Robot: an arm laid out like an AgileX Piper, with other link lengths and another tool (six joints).
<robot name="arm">
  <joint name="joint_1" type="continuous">
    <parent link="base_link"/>
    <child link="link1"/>
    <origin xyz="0 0 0.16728" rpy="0 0 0"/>
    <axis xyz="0 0 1"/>
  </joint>
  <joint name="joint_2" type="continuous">
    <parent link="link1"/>
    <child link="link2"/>
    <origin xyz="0 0 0" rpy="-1.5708 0 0"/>
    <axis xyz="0 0 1"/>
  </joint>
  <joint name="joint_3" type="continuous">
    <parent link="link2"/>
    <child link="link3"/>
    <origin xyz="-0.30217 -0.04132 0" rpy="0 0 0"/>
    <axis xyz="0 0 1"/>
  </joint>
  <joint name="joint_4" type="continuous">
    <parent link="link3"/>
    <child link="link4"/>
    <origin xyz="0.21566 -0.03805 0" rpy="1.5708 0 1.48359"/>
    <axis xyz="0 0 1"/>
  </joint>
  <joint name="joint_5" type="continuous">
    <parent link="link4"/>
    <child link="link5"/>
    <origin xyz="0 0 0" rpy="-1.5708 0 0"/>
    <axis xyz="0 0 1"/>
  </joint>
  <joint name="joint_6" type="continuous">
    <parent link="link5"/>
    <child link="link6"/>
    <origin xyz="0 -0.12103 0" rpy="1.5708 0 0"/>
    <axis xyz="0 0 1"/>
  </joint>
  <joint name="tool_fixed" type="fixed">
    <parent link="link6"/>
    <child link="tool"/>
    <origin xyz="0.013 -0.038 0.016" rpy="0 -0.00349 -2.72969"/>
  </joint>
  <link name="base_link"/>
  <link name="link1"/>
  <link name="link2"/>
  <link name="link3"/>
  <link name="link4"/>
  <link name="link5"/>
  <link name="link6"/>
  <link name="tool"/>
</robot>
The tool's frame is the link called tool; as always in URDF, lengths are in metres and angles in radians. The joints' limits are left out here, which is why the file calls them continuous.
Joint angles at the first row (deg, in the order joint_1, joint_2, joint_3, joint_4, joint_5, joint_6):
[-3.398, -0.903, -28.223, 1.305, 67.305, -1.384]
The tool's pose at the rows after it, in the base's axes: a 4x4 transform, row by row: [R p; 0 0 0 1], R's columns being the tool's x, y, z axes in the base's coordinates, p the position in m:
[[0.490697 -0.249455 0.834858 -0.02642], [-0.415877 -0.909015 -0.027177 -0.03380], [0.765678 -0.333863 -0.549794 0.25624], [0 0 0 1]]
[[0.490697 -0.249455 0.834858 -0.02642], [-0.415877 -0.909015 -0.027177 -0.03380], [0.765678 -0.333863 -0.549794 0.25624], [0 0 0 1]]
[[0.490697 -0.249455 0.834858 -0.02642], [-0.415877 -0.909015 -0.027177 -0.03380], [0.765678 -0.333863 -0.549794 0.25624], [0 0 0 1]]
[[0.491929 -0.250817 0.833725 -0.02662], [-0.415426 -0.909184 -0.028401 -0.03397], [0.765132 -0.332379 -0.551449 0.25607], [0 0 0 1]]
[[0.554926 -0.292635 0.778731 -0.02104], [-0.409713 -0.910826 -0.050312 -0.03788], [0.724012 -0.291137 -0.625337 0.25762], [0 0 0 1]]
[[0.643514 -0.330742 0.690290 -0.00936], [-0.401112 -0.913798 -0.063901 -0.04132], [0.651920 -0.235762 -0.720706 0.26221], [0 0 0 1]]
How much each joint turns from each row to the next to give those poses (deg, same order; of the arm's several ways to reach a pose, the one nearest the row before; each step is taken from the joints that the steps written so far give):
[0.000, 0.000, 0.000, 0.000, 0.001, 0.000]
[0.000, 0.000, 0.000, 0.000, 0.000, 0.000]
[0.000, 0.000, 0.000, 0.000, 0.000, 0.000]
[-0.002, 0.001, 0.001, -0.079, 0.110, -0.002]
[0.000, 4.641, 0.000, -1.556, 0.586, 0.000]
[0.004, 7.692, -0.452, -1.161, 0.186, -0.417]

